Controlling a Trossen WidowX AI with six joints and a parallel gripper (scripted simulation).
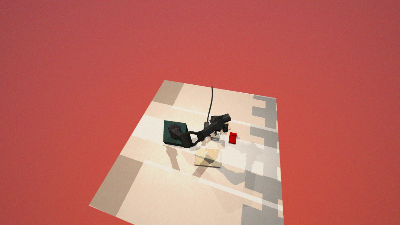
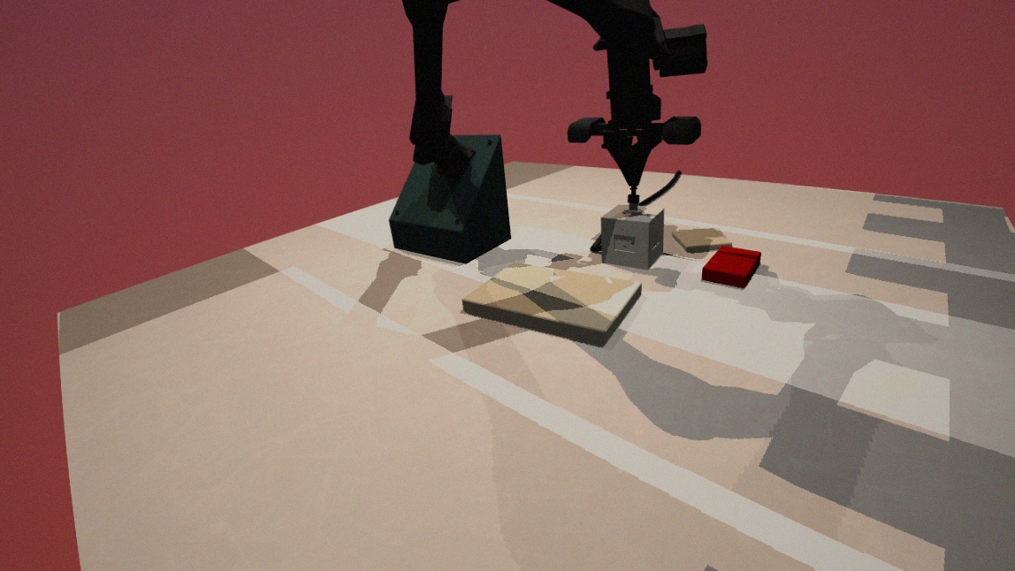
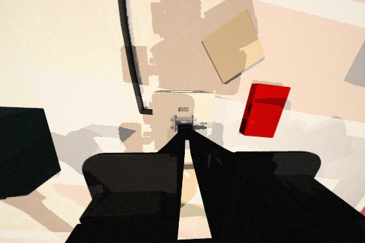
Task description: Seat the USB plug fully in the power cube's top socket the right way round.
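Now: gripper tip 20 mm above the black usb plug. Round my gripper tip: red block (150 mm ahead, 40 mm to the left, 110 mm below); small tan tile (60 mm ahead, 120 mm to the left, 110 mm below); socket (50 mm below).
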